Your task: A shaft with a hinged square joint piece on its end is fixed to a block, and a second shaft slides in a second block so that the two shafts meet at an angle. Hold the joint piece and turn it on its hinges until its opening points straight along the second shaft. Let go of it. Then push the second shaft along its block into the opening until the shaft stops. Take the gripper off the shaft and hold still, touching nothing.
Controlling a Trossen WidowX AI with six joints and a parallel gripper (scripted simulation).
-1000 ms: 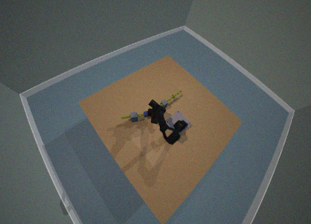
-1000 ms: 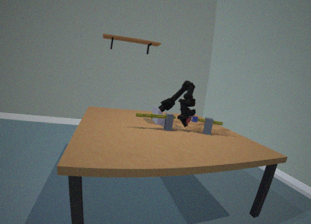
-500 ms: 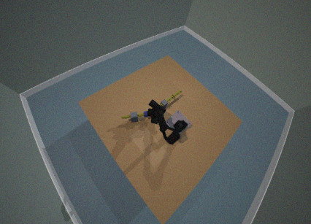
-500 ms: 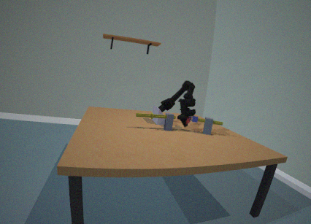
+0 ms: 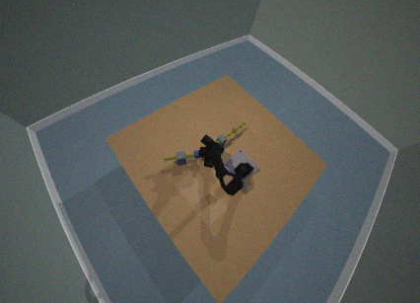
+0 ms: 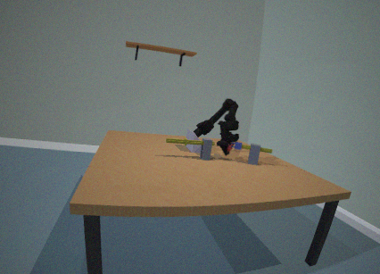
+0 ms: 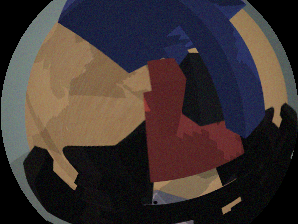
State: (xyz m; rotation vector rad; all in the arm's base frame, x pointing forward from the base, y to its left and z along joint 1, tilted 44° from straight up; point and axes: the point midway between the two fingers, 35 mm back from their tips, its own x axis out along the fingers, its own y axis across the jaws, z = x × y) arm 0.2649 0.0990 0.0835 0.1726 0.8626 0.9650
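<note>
The red joint piece lies 50 mm above my gripper tip.
</note>
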